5 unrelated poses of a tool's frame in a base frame.
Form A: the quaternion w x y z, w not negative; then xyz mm.
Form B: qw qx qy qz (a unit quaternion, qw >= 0); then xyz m. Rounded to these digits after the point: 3 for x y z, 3 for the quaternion.
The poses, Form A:
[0.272, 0.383, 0.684, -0.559, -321, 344, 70]
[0.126, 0.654, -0.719, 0.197, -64, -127, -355]
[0.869, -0.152, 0.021, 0.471, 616, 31, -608]
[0.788, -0.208, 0.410, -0.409, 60, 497, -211]
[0.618, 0.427, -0.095, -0.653, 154, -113, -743]
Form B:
[0.272, 0.383, 0.684, -0.559, -0.321, 0.344, 0.070]
[0.126, 0.654, -0.719, 0.197, -0.064, -0.127, -0.355]
[0.869, -0.152, 0.021, 0.471, 0.616, 0.031, -0.608]
[0.788, -0.208, 0.410, -0.409, 0.060, 0.497, -0.211]
[0.618, 0.427, -0.095, -0.653, 0.154, -0.113, -0.743]

